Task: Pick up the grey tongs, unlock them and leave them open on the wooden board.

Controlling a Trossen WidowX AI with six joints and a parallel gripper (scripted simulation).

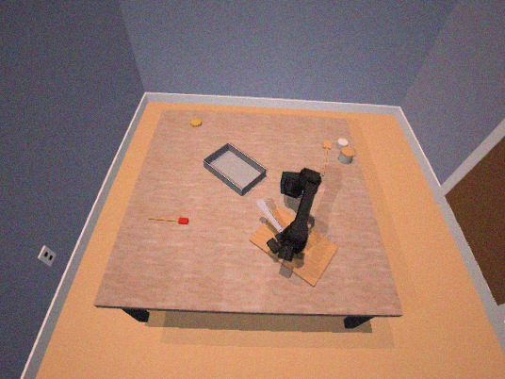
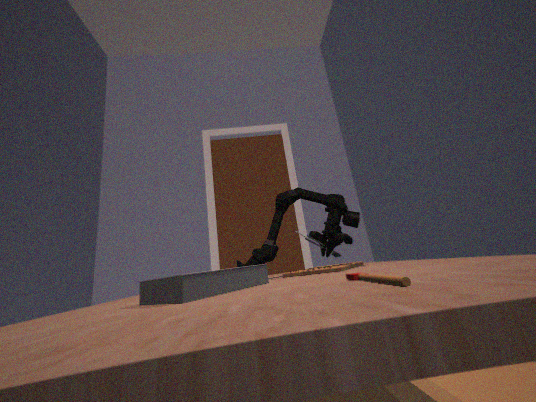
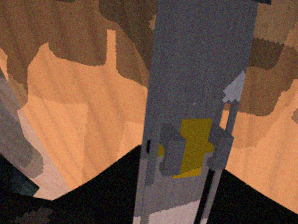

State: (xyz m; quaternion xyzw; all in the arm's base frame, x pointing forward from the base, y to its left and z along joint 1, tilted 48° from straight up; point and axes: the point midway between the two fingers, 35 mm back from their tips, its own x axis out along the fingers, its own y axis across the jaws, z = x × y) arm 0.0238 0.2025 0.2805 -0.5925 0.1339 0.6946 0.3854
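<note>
Right now the yellow lock piece is 2 cm behind my gripper tip, 3 cm to the left of it and 3 cm above it. From my gripper tip the other things lie so: roasting tin: 30 cm ahead, 40 cm to the right, 3 cm below; red-headed spatula: 54 cm ahead, 4 cm to the right, 5 cm below; wooden board: 6 cm behind, 1 cm to the left, 5 cm below.
</note>
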